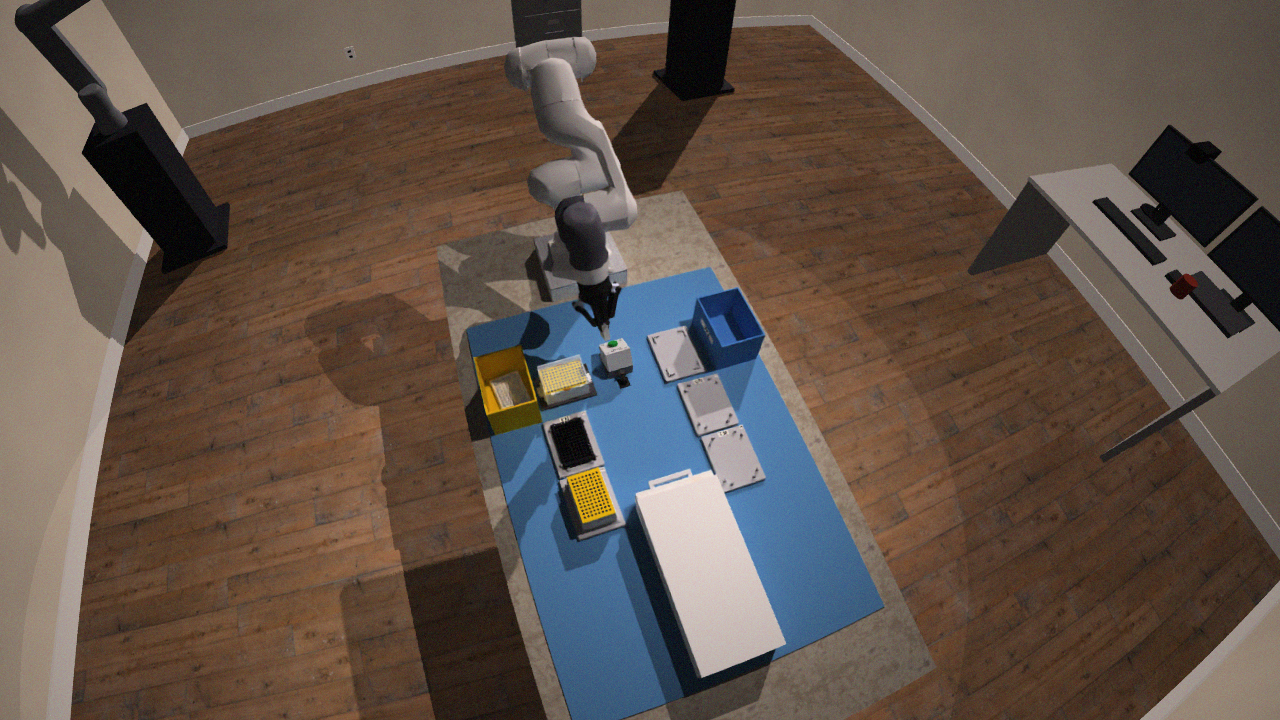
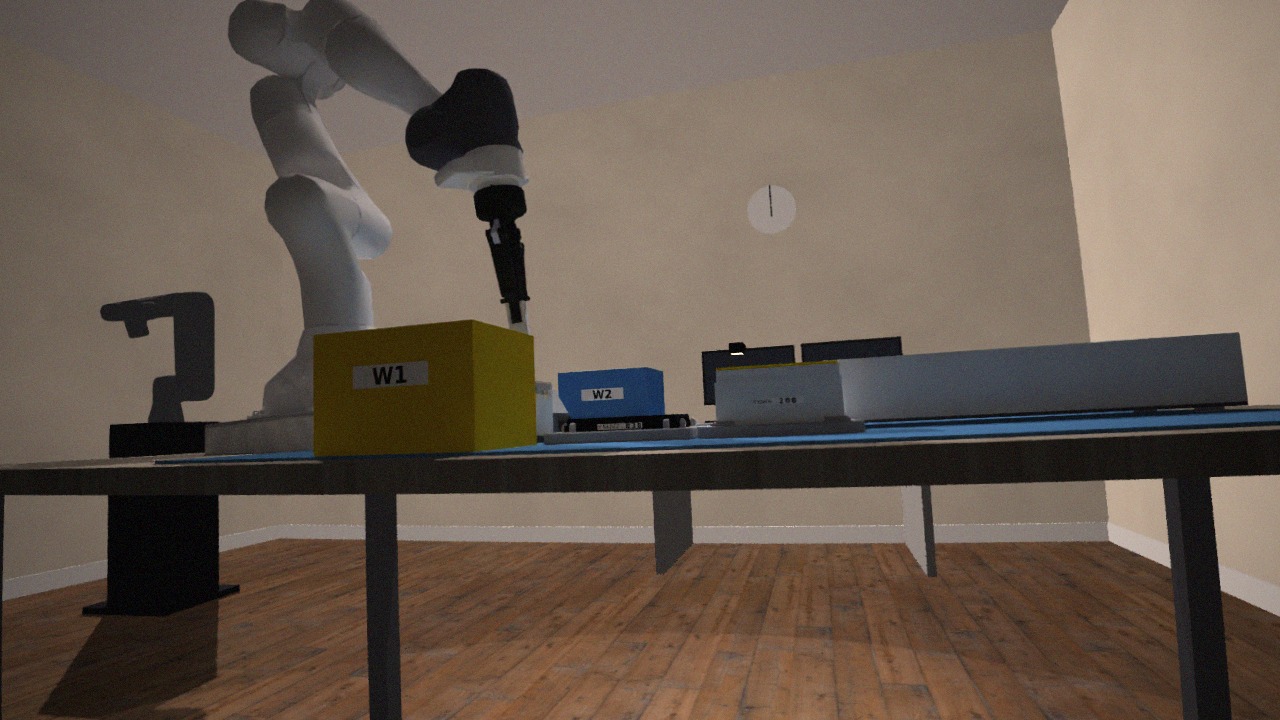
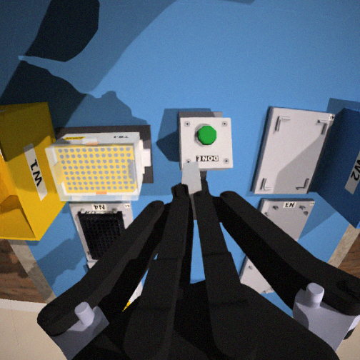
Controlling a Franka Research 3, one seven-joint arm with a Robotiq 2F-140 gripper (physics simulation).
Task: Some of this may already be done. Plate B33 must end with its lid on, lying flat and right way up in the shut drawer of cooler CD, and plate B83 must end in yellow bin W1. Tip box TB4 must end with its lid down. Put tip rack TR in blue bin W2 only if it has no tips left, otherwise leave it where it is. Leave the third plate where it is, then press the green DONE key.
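My gripper (image 1: 605, 333) (image 2: 516, 315) (image 3: 192, 173) is shut and empty, its tips close beside and above the DONE box, by the green key (image 1: 613, 343) (image 3: 207, 135). Tip box TB4 (image 1: 563, 380) (image 3: 95, 167) has its clear lid down. Yellow bin W1 (image 1: 512, 418) (image 2: 411, 420) (image 3: 34, 200) holds a pale plate (image 1: 508, 391), its label unreadable. A black plate (image 1: 571, 442) (image 3: 102, 234) lies on nest N4. The yellow-topped tip rack (image 1: 590, 495) (image 2: 776, 398) shows dark dots; whether they are tips is unclear. Cooler CD (image 1: 707, 573) (image 2: 1056, 376) appears shut. Plate B33 does not show.
Blue bin W2 (image 1: 726, 335) (image 2: 611, 391) (image 3: 345, 160) stands at the other side of the mat. Beside it lie a pale nest (image 1: 675, 353) (image 3: 292, 150), a second nest (image 1: 707, 402) (image 3: 282, 215) and a third nest (image 1: 733, 456). The cooler's handle (image 1: 671, 479) faces the nests.
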